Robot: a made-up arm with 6 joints.
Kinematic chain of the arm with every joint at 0, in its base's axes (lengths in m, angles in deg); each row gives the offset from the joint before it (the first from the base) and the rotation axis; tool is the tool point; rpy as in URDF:
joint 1: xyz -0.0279 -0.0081 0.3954 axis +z
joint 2: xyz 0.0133 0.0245 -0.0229 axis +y
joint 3: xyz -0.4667 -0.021 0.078 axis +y
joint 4: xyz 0.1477 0.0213 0.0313 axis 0.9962 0 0.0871
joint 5: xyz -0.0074 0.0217 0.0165 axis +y
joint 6: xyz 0.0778 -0.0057 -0.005 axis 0.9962 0 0.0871
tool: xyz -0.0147 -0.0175 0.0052 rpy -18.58 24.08 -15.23
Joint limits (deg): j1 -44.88..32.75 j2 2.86..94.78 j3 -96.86..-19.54 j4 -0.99..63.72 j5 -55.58..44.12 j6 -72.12..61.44
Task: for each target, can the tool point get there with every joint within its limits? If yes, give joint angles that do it. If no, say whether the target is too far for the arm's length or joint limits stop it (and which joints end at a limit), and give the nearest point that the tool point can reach.
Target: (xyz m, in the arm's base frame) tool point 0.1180 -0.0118 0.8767
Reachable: yes | joints -3.56 71.92 -56.80 29.11 -32.95 -47.35
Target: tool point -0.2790 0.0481 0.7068
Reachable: yes | joints -8.42 15.09 -41.21 11.67 -12.66 26.60
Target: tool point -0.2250 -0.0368 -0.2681
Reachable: no: joint limits stop it (at a limit: joint 2, joint 3, joint 4, joint 5, joint 6) | nearest point -0.3055 -0.0485 0.5135 | short by 0.786 m
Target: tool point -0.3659 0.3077 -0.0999
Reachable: no: joint limits stop it (at a limit: joint 2, joint 3, joint 5, joint 6) | nearest point -0.2329 0.1834 0.5135 | short by 0.640 m
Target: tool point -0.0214 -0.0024 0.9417
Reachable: yes | joints 11.96 59.10 -81.28 40.90 -22.67 27.00
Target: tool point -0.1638 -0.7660 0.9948
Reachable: no: too far | nearest point -0.3319 -0.2460 0.8328 | short by 0.570 m
